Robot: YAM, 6 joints.
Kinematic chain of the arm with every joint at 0, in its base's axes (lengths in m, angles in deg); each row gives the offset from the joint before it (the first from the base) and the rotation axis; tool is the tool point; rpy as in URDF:
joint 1: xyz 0 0 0.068 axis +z
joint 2: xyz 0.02 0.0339 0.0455 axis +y
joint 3: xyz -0.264 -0.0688 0 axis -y
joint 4: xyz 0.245 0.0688 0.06 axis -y
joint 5: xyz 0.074 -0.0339 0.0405 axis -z
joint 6: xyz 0.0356 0 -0.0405 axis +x
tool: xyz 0 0 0 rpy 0 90 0
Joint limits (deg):
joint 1: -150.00..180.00
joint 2: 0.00..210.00
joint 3: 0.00..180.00
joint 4: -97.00..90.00
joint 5: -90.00..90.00
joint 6: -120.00..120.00
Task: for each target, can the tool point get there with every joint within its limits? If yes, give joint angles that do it. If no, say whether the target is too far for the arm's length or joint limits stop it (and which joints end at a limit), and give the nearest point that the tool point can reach.
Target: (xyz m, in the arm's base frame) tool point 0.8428 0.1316 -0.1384
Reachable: no: too far | nearest point 0.6116 0.0955 -0.0677 | short by 0.244 m
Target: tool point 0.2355 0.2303 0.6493
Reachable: yes | joints 44.15 112.45 158.08 -2.62 -1.97 25.35
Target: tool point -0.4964 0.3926 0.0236
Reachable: yes | joints 143.37 185.60 159.06 21.94 31.99 41.64
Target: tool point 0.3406 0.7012 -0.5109
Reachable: no: too far | nearest point 0.2245 0.4623 -0.2646 | short by 0.362 m
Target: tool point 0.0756 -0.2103 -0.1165
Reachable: yes | joints -72.05 150.97 38.94 26.69 -11.57 5.44
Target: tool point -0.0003 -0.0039 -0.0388
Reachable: yes | joints 70.92 174.98 26.58 -33.74 1.66 76.52
